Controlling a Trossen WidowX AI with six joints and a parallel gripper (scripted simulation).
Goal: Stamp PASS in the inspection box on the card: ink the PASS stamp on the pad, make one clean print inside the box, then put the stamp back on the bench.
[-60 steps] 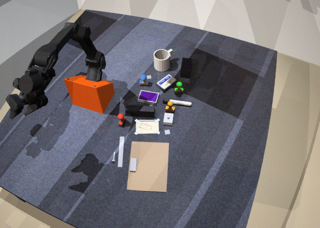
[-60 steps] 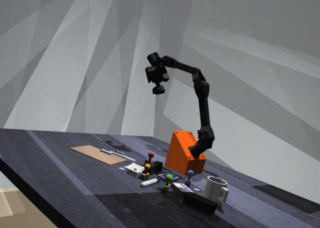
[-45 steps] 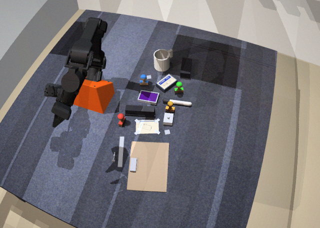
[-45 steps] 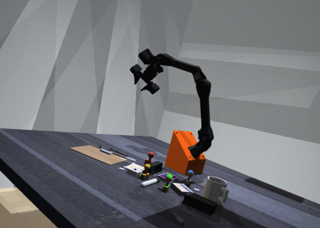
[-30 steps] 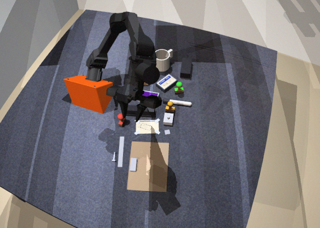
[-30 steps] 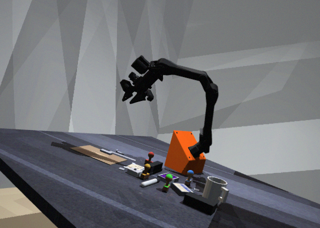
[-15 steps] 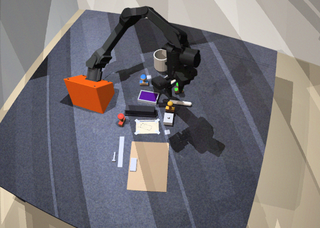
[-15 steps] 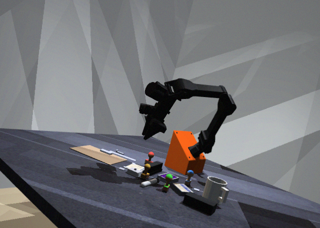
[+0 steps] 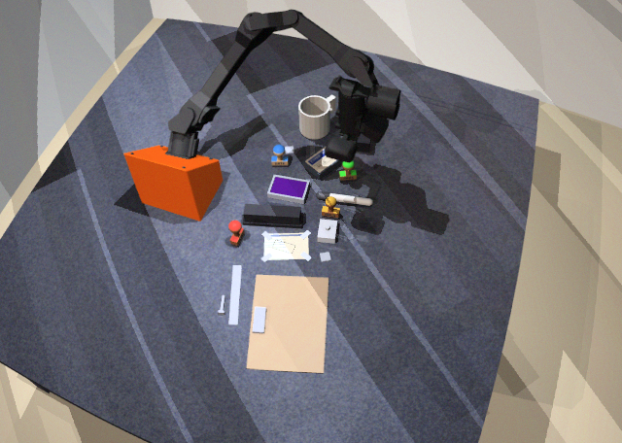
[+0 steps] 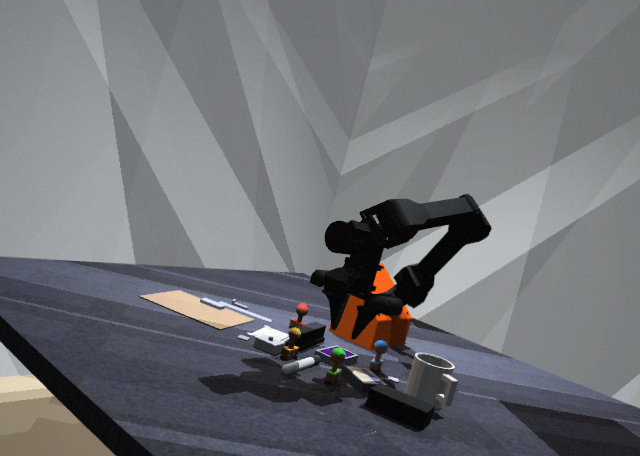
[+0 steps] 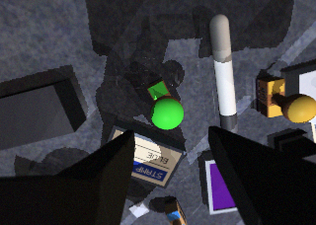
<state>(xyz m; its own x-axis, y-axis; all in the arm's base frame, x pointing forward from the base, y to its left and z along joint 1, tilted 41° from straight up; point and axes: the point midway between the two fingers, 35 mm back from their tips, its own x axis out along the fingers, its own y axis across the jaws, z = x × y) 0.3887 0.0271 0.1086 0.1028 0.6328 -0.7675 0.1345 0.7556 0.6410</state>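
The green-knobbed stamp lies 80 mm below my gripper tip. Also, from my gripper tip: yellow-knobbed stamp 120 mm to the right, 80 mm below, 20 mm behind; then purple ink pad 130 mm behind, 90 mm below, 70 mm to the right; then white tube 90 mm below, 70 mm to the right, 20 mm behind.
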